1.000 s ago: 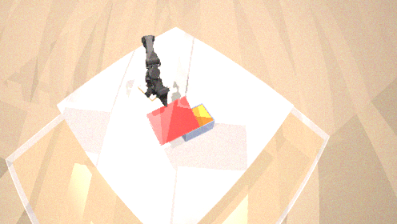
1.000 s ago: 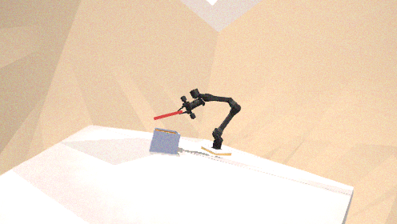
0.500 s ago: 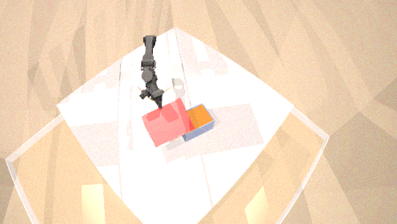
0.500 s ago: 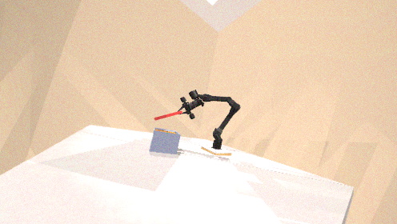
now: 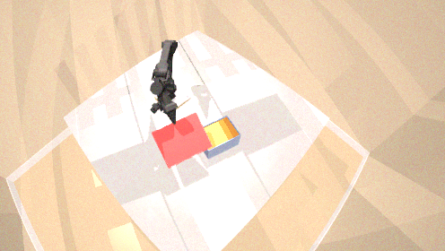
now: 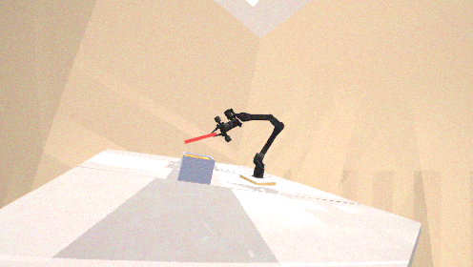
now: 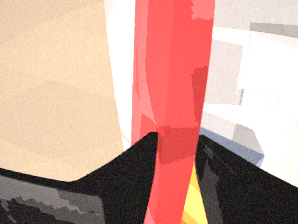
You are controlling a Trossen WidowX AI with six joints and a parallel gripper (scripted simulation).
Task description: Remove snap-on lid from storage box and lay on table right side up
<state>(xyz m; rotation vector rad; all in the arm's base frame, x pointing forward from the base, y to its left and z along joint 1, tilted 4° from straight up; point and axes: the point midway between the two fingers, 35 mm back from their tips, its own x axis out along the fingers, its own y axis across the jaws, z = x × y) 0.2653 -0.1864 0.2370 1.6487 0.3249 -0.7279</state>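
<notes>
Now: the red lid 70 mm ahead of my gripper tip, 20 mm to the right of it and 30 mm below it. The rest, counted from my gripper tip: storage box: 120 mm ahead, 170 mm to the left, 180 mm below.
</notes>
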